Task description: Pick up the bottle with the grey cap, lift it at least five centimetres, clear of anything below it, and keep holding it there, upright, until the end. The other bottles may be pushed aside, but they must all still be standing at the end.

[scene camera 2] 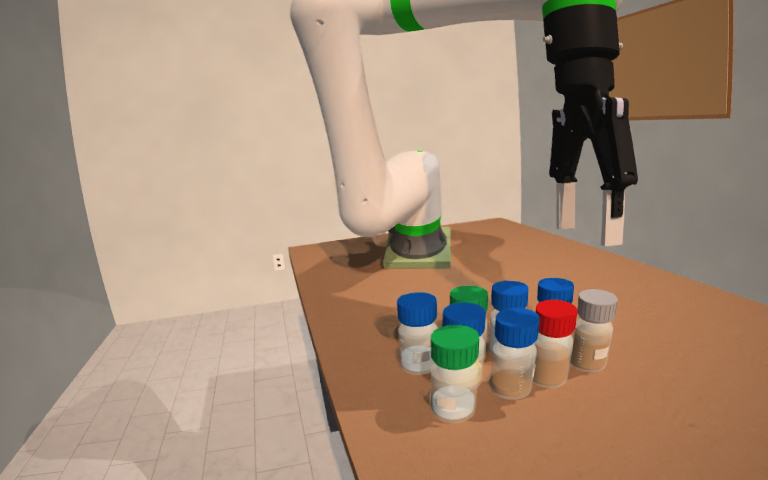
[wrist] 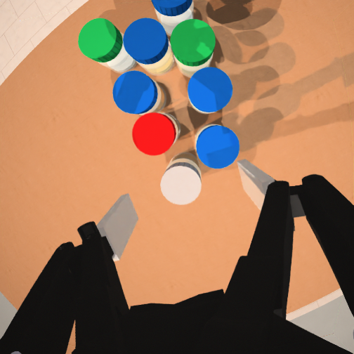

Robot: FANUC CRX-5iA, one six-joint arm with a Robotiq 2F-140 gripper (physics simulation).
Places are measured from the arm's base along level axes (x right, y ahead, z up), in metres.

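Pixels of known places: gripper, fingertip midpoint: point(scene camera 2: 586, 235); arm's base, origin of the base link: point(scene camera 2: 418, 243).
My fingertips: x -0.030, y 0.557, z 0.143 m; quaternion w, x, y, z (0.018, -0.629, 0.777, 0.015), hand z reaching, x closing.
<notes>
For each thing: its top centre in the pictures, then the offset to it from my fingertips. Level surfaces: height alone.
- bottle with the grey cap, middle of its top: point(scene camera 2: 598, 296) dx -0.015, dy +0.020, dz -0.084 m
- red-capped bottle, middle of its top: point(scene camera 2: 556, 308) dx +0.061, dy +0.018, dz -0.084 m
- blue-capped bottle, middle of its top: point(scene camera 2: 556, 283) dx +0.007, dy -0.044, dz -0.082 m
- table, its level: dz -0.189 m
The bottle with the grey cap point(scene camera 2: 592, 333) point(wrist: 181, 185) stands upright on the table at the right end of the group in the scene view. It holds brown contents. My gripper point(scene camera 2: 589, 220) point(wrist: 185, 191) is open and empty, with its fingertips above the height of the caps. In the wrist view the grey cap lies between the two fingers, lower down. A red-capped bottle point(scene camera 2: 555, 345) point(wrist: 154, 133) and a blue-capped bottle point(scene camera 2: 555, 291) point(wrist: 217, 146) stand upright close beside the grey-capped one.
Several more bottles stand upright on the table point(scene camera 2: 668, 396) point(wrist: 60, 150), among them a front green-capped one point(scene camera 2: 454, 370) point(wrist: 100, 40), a blue-capped one point(scene camera 2: 513, 353) point(wrist: 135, 92) and another blue-capped one point(scene camera 2: 416, 333) at the left. The robot's base is at the table's far end.
</notes>
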